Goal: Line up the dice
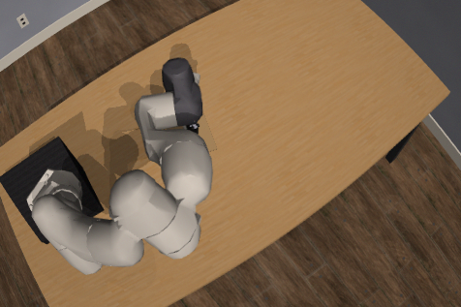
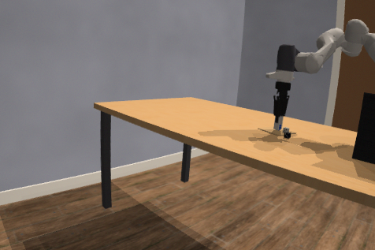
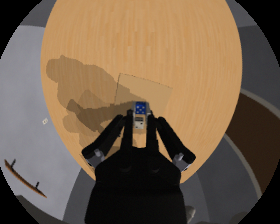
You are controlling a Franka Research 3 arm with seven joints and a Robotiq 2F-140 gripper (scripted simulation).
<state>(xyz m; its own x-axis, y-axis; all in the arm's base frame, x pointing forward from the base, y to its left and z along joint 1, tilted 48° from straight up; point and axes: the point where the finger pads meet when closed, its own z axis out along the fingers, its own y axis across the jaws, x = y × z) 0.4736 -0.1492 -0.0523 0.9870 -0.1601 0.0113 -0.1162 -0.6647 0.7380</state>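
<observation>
Right now the blue die is 20 mm below my hand. Also, from my hand: white die (50 mm behind, 10 mm to the left, 30 mm below); then thin tan mat (40 mm below); then black die (80 mm behind, 80 mm to the left, 30 mm below).
</observation>
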